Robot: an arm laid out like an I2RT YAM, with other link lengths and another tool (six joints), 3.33 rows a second.
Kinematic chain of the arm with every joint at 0, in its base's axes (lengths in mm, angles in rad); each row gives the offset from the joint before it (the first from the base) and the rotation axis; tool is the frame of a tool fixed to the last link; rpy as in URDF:
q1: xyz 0 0 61.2 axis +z
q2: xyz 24 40.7 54.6 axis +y
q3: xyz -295.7 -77.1 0 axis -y
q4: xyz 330.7 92.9 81 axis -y
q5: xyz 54.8 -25.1 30 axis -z
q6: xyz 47.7 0 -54.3 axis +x
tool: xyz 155 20 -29 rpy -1.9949 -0.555 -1.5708
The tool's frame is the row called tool.
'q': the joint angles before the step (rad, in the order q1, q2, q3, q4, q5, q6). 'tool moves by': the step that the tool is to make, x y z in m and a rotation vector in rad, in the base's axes. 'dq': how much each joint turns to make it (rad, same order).
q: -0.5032 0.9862 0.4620 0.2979 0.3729 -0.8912
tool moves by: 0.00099 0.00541 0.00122 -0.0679 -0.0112 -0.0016
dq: 0.0397 -0.0044 -0.0446 0.1010 0.0512 -0.0497
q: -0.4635 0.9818 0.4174 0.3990 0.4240 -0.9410
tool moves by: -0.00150 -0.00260 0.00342 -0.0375 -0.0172 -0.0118
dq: 0.0024 0.0007 -0.0207 0.0645 0.0177 -0.0260
